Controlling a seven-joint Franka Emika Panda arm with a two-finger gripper.
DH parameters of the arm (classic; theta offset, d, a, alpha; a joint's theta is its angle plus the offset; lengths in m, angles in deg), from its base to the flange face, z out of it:
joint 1: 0 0.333 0 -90
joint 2: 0 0 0 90
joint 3: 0 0.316 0.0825 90
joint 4: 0 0 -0.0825 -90
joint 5: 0 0.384 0 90
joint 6: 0 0 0.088 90
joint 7: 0 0.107 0 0
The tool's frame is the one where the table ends.
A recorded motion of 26 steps. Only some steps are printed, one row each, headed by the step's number.
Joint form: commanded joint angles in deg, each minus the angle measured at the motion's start. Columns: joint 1, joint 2, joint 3, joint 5, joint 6, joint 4, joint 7.
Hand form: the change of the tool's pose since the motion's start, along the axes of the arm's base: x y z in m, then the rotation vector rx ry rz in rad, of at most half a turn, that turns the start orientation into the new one. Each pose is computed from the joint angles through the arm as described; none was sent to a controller.
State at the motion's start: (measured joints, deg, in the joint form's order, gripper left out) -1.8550 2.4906 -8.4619 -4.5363 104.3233 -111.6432 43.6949
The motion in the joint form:
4: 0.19 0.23 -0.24 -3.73 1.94 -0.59 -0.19
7: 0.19 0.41 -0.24 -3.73 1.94 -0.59 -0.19
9: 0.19 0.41 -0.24 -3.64 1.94 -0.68 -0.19
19: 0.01 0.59 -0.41 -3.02 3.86 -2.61 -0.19
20: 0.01 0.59 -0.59 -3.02 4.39 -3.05 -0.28
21: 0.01 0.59 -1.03 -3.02 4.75 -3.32 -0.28
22: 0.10 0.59 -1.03 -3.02 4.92 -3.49 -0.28
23: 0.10 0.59 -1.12 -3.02 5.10 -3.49 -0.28
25: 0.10 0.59 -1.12 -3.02 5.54 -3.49 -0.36
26: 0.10 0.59 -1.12 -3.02 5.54 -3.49 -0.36
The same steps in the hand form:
4: 0.0016 -0.0055 -0.0039 -0.0604 -0.0081 0.0330
7: 0.0020 -0.0055 -0.0056 -0.0602 -0.0050 0.0331
9: 0.0017 -0.0054 -0.0064 -0.0585 -0.0037 0.0324
19: -0.0017 -0.0068 -0.0211 -0.0469 -0.0022 0.0257
20: -0.0026 -0.0083 -0.0239 -0.0466 -0.0036 0.0251
21: -0.0038 -0.0122 -0.0255 -0.0469 -0.0050 0.0182
22: -0.0039 -0.0113 -0.0266 -0.0467 -0.0051 0.0201
23: -0.0037 -0.0121 -0.0264 -0.0473 -0.0081 0.0188
25: -0.0028 -0.0122 -0.0258 -0.0481 -0.0156 0.0210
26: -0.0028 -0.0122 -0.0258 -0.0481 -0.0156 0.0210

